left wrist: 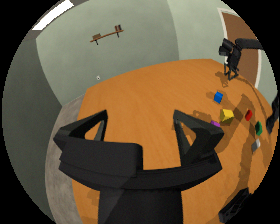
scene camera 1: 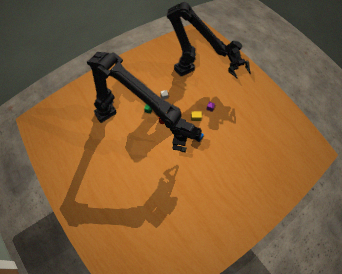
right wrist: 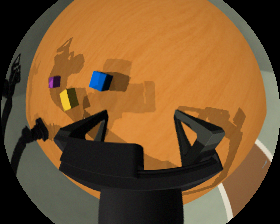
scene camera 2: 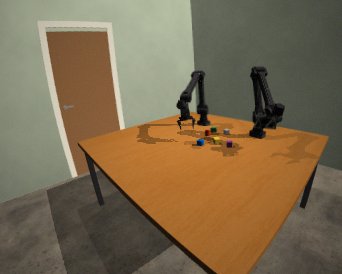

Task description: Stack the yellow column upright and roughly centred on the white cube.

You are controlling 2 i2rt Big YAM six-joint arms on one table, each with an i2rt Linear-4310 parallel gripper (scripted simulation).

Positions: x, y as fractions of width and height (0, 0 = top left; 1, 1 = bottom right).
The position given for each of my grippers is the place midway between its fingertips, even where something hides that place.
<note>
In view: my left gripper (left wrist: 0.50, 0.51) and my right gripper (right wrist: 0.51, 0.51).
</note>
